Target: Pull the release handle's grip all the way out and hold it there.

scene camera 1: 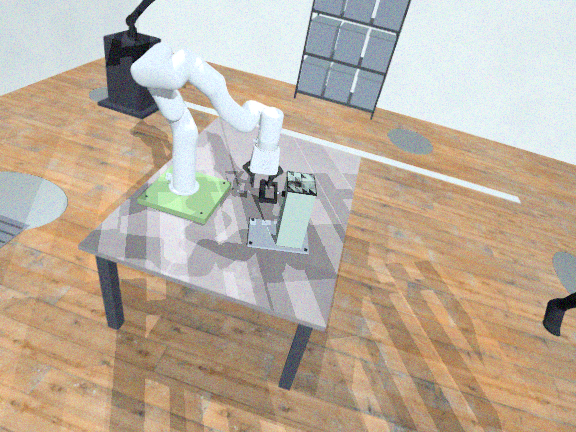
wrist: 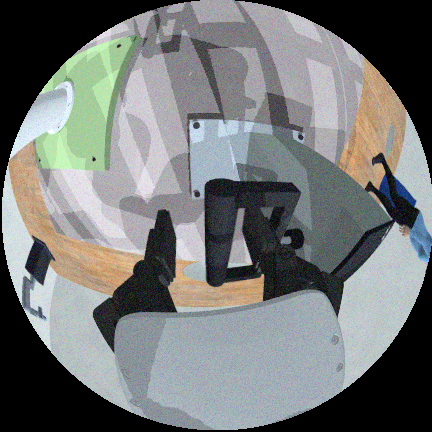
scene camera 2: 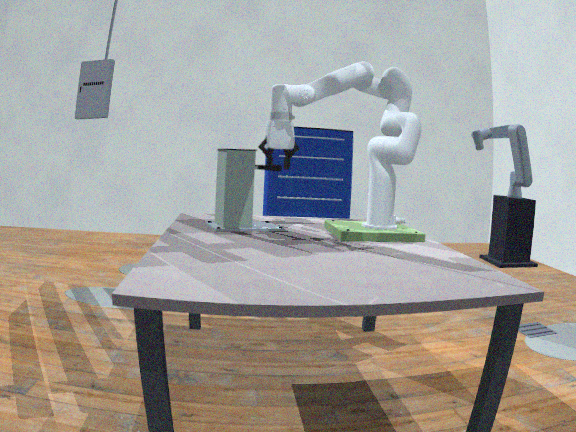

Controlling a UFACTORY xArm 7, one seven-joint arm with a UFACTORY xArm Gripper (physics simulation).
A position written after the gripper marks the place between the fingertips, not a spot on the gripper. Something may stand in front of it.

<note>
In view: the gripper (scene camera 2: 278,168).
The gripper also shows in scene camera 1 (scene camera 1: 260,186) and in the wrist view (wrist: 207,219).
</note>
